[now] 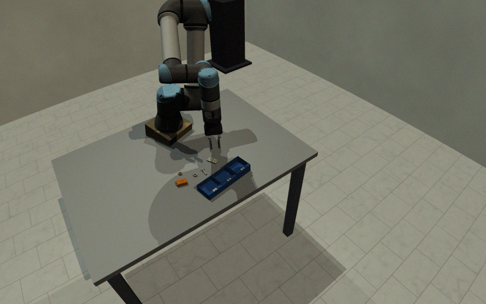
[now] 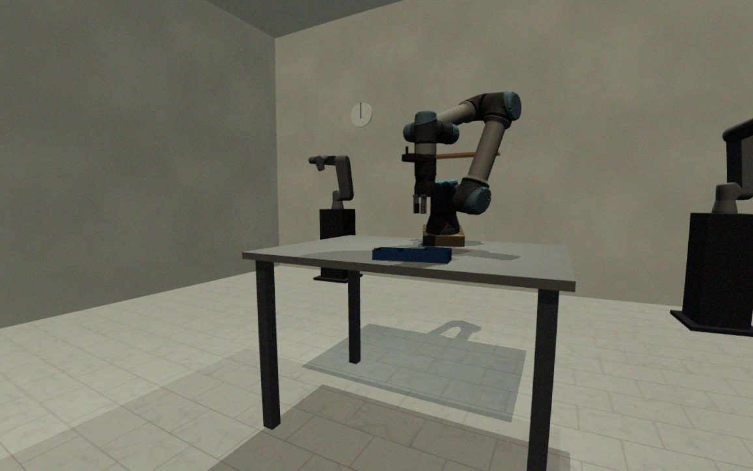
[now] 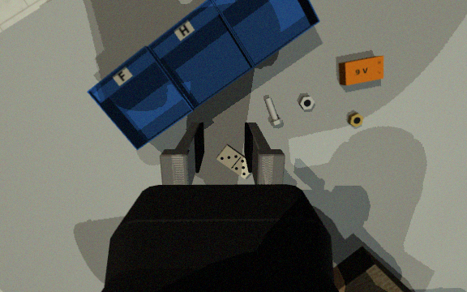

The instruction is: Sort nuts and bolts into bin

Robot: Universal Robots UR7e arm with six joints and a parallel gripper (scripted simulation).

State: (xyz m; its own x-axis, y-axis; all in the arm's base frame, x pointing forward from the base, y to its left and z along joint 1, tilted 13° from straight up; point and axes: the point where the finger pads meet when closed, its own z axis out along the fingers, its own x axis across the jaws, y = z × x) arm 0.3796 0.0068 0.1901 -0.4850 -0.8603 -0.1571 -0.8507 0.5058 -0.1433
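My gripper is now 100 mm past the brass nut, 140 mm to the left of it and 170 mm above it. Also, from my hand: grey bolt 40 mm behind, 50 mm to the right, 160 mm below; white domino 80 mm behind, 30 mm to the left, 160 mm below; blue bin row 60 mm ahead, 10 mm to the right, 150 mm below.
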